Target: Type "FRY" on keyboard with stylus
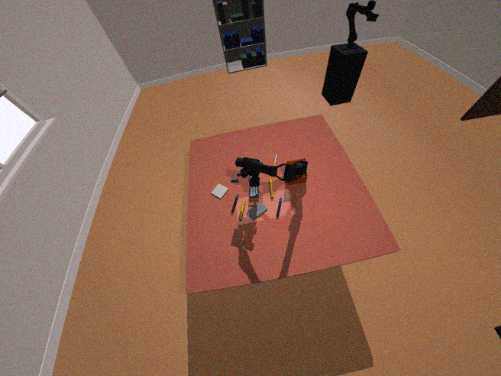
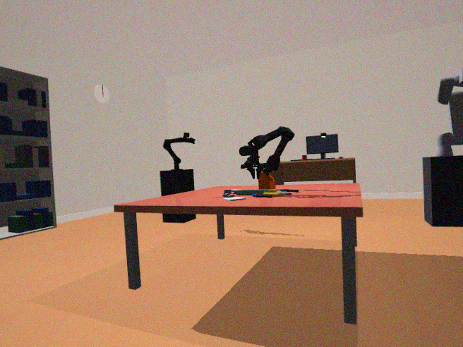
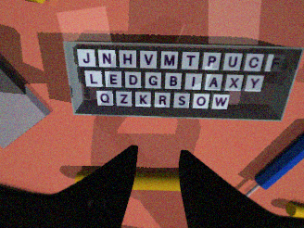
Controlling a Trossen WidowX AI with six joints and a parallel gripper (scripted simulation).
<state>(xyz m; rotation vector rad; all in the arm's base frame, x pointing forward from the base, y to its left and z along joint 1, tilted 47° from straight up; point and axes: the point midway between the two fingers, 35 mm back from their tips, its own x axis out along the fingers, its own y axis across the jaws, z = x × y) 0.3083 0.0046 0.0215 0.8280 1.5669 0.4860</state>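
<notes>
My gripper tip is now 110 mm past the blue stylus, 120 mm to the left of it and 90 mm above it. Also, from my gripper tip: grey pad 40 mm ahead, 180 mm to the left, 90 mm below; then yellow object 140 mm ahead, 150 mm to the left, 90 mm below; then white pad 280 mm ahead, 40 mm to the right, 90 mm below.
</notes>
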